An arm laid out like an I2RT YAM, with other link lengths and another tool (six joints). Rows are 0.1 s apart.
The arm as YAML. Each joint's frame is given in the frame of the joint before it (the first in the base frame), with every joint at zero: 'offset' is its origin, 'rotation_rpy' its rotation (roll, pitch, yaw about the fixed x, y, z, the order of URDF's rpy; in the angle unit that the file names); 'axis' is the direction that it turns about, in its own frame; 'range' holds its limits. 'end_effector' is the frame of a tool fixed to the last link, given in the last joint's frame.
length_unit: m
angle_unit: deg
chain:
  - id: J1
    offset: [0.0, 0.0, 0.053]
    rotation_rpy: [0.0, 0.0, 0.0]
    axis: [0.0, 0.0, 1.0]
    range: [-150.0, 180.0]
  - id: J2
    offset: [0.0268, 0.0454, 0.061]
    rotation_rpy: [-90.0, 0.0, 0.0]
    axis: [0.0, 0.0, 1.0]
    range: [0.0, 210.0]
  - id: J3
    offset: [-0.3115, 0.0, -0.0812]
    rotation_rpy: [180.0, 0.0, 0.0]
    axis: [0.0, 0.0, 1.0]
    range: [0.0, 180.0]
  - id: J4
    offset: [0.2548, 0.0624, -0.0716]
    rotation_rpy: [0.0, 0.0, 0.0]
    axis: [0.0, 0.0, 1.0]
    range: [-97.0, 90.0]
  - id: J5
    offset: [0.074, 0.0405, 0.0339]
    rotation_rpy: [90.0, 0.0, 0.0]
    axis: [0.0, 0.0, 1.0]
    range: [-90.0, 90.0]
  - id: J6
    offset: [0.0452, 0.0, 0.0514]
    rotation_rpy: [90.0, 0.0, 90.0]
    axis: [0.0, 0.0, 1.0]
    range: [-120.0, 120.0]
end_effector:
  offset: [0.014, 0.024, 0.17]
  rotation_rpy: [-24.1, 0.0, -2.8]
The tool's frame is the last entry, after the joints.
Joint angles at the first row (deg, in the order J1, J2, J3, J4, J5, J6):
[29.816 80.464 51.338 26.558 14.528 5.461]
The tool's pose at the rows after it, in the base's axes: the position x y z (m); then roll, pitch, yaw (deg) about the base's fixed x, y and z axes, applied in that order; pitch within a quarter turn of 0, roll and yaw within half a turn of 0:
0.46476 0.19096 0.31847 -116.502 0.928 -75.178
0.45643 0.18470 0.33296 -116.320 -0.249 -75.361
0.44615 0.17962 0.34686 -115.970 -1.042 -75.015
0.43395 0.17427 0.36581 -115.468 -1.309 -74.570
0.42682 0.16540 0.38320 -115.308 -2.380 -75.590
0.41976 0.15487 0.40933 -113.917 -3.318 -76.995
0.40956 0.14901 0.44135 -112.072 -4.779 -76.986
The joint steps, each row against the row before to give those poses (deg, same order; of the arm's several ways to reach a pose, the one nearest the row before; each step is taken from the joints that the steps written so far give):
[-0.019 -2.051 1.719 -3.688 0.395 -1.092]
[0.010 -2.433 1.168 -3.415 0.243 -1.216]
[-0.012 -2.622 0.830 -3.086 -0.331 -0.900]
[0.000 -2.892 1.747 -4.117 -0.443 -0.411]
[0.000 -1.687 2.581 -4.108 1.040 -1.089]
[-0.077 -1.551 3.286 -3.394 1.270 -1.326]
[0.033 -1.464 4.216 -3.762 -0.144 -2.010]

